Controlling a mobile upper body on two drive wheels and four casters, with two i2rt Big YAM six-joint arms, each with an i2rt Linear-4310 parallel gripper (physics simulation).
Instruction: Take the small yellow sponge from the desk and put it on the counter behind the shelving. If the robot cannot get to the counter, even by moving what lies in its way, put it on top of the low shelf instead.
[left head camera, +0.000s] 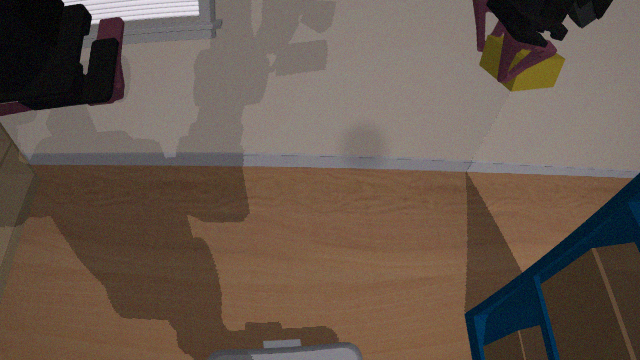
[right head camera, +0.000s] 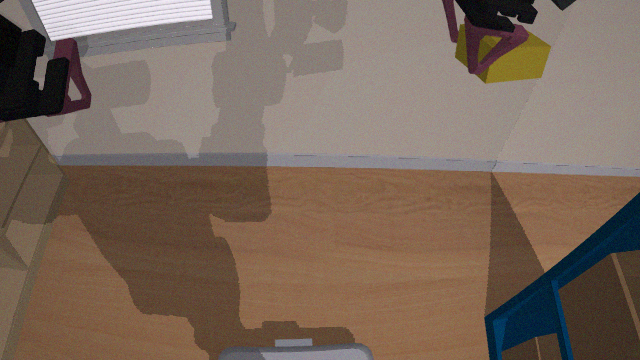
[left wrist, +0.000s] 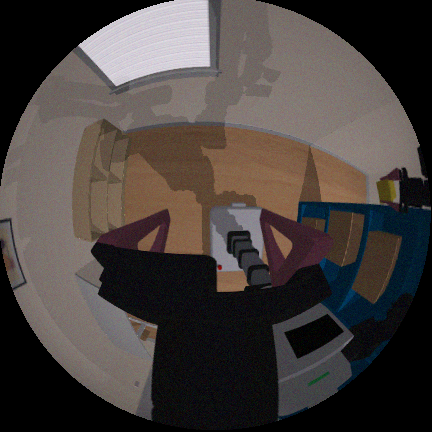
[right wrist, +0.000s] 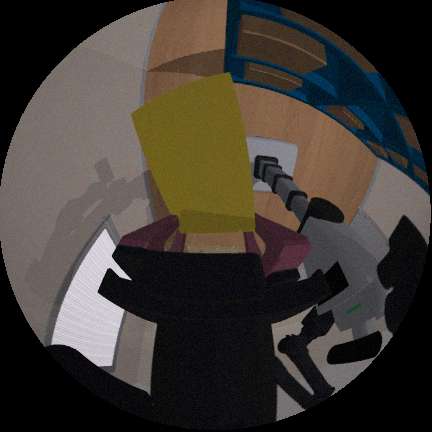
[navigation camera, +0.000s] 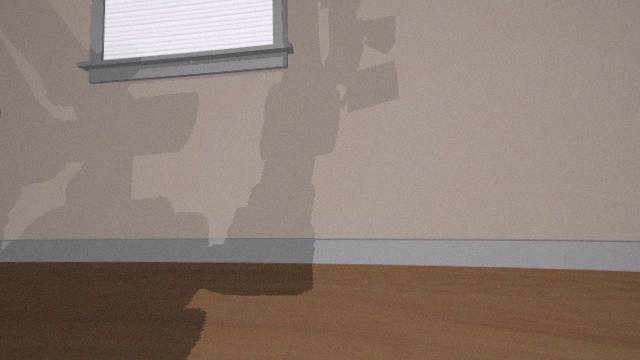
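Seen in the pictures: left gripper, fingertip midpoint: (left head camera: 77, 97) (right head camera: 54, 107) (left wrist: 214, 213); right gripper, fingertip midpoint: (left head camera: 491, 66) (right head camera: 464, 57) (left wrist: 380, 189) (right wrist: 214, 212); left arm's base at its link origin: (right wrist: 314, 325).
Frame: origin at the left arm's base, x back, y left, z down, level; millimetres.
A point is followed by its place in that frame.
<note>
The yellow sponge (left head camera: 537, 72) {x -390, y -504, z 119 mm} (right head camera: 520, 60) {x -391, y -510, z 118 mm} (left wrist: 386, 191) {x -409, y -456, z 116 mm} (right wrist: 197, 155) {x -422, y -512, z 104 mm} is held up in the air by my right gripper (right wrist: 214, 212) {x -414, y -450, z 137 mm}, which is shut on it. My left gripper (left wrist: 214, 213) {x -352, y -3, z 129 mm} is open, with its fingers wide apart and no thing between them; it is at the upper left in both head views. The low beige shelf (left head camera: 10, 200) {x -1055, y 1194, z 1330 mm} (right head camera: 30, 200) {x -1049, y 1279, z 1331 mm} (left wrist: 100, 200) {x -409, y 1232, z 1065 mm} stands at the left against the wall. The tall blue shelving (left head camera: 505, 305) {x -342, y -1162, z 1228 mm} (right head camera: 525, 310) {x -342, y -1167, z 1236 mm} (left wrist: 365, 215) {x -277, y -1505, z 653 mm} (right wrist: 230, 40) {x -361, y -1052, z 681 mm} stands at the right. The counter cannot be made out in these views.
Brown boxes (left wrist: 345, 237) {x -109, y -1055, z 637 mm} (right wrist: 280, 42) {x -136, y -1057, z 615 mm} sit in the blue shelving. A wall with a window (left wrist: 160, 45) {x -1305, y 305, z 324 mm} (right wrist: 90, 305) {x -1304, y 292, z -24 mm} (navigation camera: 190, 27) {x -1311, y 383, z 444 mm} rises close ahead, with a pale baseboard (left head camera: 350, 162) {x -1232, y -646, z 1363 mm} (navigation camera: 450, 254) {x -1236, y -594, z 1372 mm}. My base (left head camera: 285, 354) {x -292, y -230, z 1150 mm} (left wrist: 225, 220) {x -196, y -106, z 1150 mm} stands on the wood floor (left head camera: 350, 250) {x -783, y -576, z 1410 mm} (navigation camera: 425, 315) {x -859, y -383, z 1410 mm}. A picture frame (left wrist: 17, 255) hangs at the left.
</note>
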